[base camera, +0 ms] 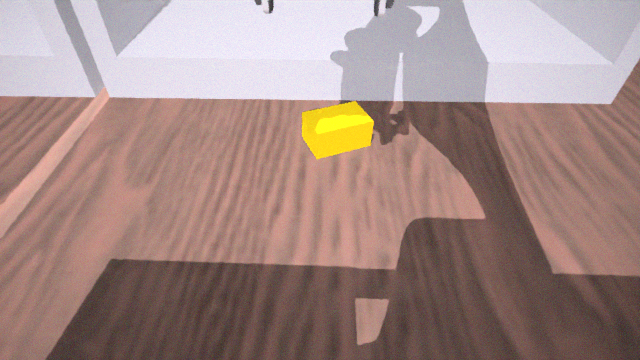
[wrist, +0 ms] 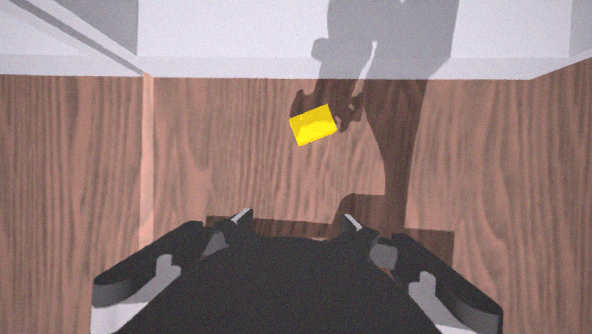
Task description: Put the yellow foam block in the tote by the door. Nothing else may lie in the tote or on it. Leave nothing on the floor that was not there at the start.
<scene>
A yellow foam block shows in the base camera view and in the wrist view. One and the same spot on the yellow foam block: (wrist: pixel 317 123) is (base camera: pixel 344 116).
</scene>
